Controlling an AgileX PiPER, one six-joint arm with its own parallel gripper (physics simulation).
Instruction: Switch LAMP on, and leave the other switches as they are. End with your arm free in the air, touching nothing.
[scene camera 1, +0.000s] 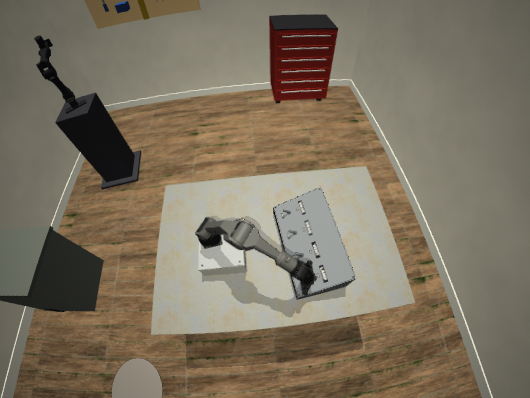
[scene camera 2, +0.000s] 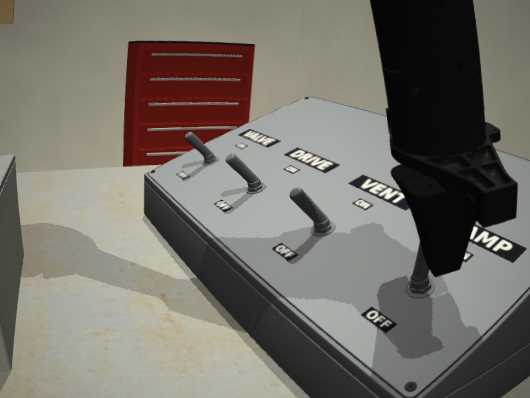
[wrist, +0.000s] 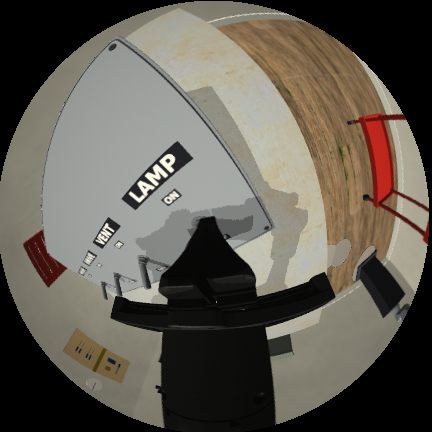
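The grey switch panel (scene camera 1: 331, 225) (scene camera 2: 345, 127) (wrist: 100, 125) lies tilted on the pale mat. The LAMP lever (scene camera 2: 421, 266) stands more upright than the others; its upper part is hidden by my fingers, and the fingers cover most of it in the wrist view. My gripper (scene camera 1: 304, 291) (scene camera 2: 446, 272) (wrist: 209, 224) is shut, its tip low over the panel at the LAMP lever, overlapping it in scene camera 2; contact is not clear. The VENT lever (scene camera 2: 310, 211) (wrist: 144, 275), DRIVE lever (scene camera 2: 243, 171) (wrist: 117, 284) and VALVE lever (scene camera 2: 199, 146) (wrist: 104, 291) lean towards OFF.
The VENT lever is the nearest neighbour to my gripper. My arm's white base box (scene camera 1: 220, 261) stands on the mat (scene camera 1: 182, 305) beside the panel. A red drawer cabinet (scene camera 1: 304, 65) (scene camera 2: 190, 92) (wrist: 42, 260) and a black pedestal (scene camera 1: 100, 142) stand farther off.
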